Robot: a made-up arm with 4 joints. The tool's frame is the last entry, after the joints.
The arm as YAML. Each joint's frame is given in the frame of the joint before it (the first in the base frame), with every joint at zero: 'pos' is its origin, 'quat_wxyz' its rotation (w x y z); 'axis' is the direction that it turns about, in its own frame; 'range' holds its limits. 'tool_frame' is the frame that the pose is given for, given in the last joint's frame.
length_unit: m
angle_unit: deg
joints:
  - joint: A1
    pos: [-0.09, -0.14, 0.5]
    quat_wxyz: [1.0, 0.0, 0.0, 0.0]
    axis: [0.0, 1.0, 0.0]
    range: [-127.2, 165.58]
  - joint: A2
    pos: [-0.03, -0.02, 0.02]
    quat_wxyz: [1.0, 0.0, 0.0, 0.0]
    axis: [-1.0, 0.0, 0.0]
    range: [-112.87, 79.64]
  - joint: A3
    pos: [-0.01, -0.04, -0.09]
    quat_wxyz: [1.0, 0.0, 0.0, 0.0]
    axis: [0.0, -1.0, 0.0]
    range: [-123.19, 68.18]
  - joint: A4
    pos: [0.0, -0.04, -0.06]
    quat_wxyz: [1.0, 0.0, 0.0, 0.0]
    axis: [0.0, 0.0, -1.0]
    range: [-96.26, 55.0]
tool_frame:
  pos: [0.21, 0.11, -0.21]
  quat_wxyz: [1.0, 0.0, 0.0, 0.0]
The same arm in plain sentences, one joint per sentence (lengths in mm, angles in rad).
The arm has four revolute joints in a row. What follows holds with every joint at zero, and every direction is one of the base frame's. Joint 1 lies 90 mm along -x and 140 mm along -y and 500 mm along +z from the base frame's origin and turns about +y, from -2.2201 to 2.8899 rad. Joint 2 lies 30 mm along -x and 20 mm along -y and 20 mm along +z from joint 1 and turns about -x, from -1.97 to 1.39 rad. Joint 3 lies 10 mm along -x and 40 mm along -y and 90 mm along -z from joint 2 and turns about -y, from -2.1501 to 1.19 rad. Joint 4 lies 40 mm along -y and 60 mm along -z from joint 3 and turns about -z, from -1.6801 to 0.9599 rad. The tool frame, which is the frame that the pose is given for, lies 210 mm along +x and 110 mm along +y and 210 mm along -z from joint 4; its axes are parallel to the base frame's.
